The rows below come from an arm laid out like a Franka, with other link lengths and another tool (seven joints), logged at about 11 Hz.
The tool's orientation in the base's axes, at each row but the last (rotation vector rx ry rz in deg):
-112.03 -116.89 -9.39
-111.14 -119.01 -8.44
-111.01 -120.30 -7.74
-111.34 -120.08 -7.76
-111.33 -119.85 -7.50
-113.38 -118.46 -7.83
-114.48 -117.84 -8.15
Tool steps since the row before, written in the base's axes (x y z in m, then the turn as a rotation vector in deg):
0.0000 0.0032 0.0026 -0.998 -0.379 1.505
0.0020 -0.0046 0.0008 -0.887 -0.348 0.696
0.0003 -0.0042 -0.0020 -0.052 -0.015 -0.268
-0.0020 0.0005 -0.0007 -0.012 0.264 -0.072
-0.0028 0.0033 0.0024 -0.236 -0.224 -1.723
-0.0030 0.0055 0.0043 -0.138 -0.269 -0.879
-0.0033 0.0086 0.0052 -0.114 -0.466 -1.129
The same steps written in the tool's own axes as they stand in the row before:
0.0038 -0.0001 -0.0015 0.108 -1.207 -1.392
-0.0043 0.0015 -0.0023 -0.095 -0.993 -0.630
-0.0046 0.0001 0.0008 -0.083 -0.021 0.260
0.0004 -0.0018 0.0011 0.236 0.021 0.138
0.0040 -0.0028 -0.0010 -0.661 -0.039 1.624
0.0065 -0.0032 -0.0023 -0.486 -0.046 0.791
0.0097 -0.0035 -0.0024 -0.741 -0.002 0.977

